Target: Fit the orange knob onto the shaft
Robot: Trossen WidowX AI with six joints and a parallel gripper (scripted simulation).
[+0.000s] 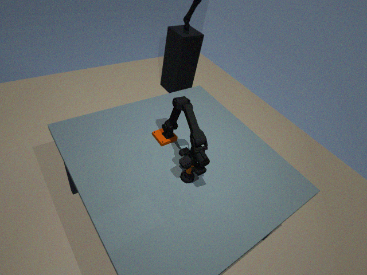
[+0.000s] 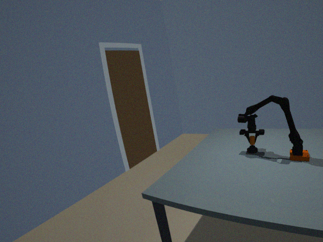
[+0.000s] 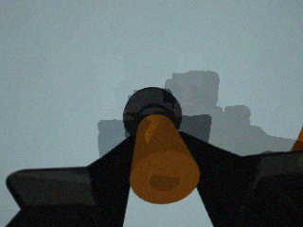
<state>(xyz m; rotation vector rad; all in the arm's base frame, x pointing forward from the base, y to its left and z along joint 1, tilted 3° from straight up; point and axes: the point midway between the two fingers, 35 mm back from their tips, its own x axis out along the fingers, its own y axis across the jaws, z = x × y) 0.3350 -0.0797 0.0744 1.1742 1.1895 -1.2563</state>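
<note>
Right now my gripper tip is 2 cm below the orange knob. From my gripper tip the other things lie so: dark round pedestal (4 cm below).
</note>
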